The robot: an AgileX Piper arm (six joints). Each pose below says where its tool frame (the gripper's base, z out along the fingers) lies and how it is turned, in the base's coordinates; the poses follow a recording.
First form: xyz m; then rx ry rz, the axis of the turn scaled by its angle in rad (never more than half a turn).
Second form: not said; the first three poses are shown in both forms.
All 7 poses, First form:
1: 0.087, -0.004, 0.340, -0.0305, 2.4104, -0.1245
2: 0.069, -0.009, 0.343, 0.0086, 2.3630, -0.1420
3: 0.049, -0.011, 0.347, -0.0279, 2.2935, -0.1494
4: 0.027, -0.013, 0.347, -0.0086, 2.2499, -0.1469
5: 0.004, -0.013, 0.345, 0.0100, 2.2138, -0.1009
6: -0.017, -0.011, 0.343, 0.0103, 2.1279, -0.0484
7: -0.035, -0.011, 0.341, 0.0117, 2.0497, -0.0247
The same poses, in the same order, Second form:
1: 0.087, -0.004, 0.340, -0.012, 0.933, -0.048, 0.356
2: 0.069, -0.009, 0.343, 0.003, 0.924, -0.056, 0.378
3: 0.049, -0.011, 0.347, -0.011, 0.910, -0.059, 0.409
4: 0.027, -0.013, 0.347, -0.003, 0.901, -0.059, 0.429
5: 0.004, -0.013, 0.345, 0.004, 0.894, -0.041, 0.446
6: -0.017, -0.011, 0.343, 0.004, 0.874, -0.020, 0.485
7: -0.035, -0.011, 0.341, 0.005, 0.855, -0.010, 0.519
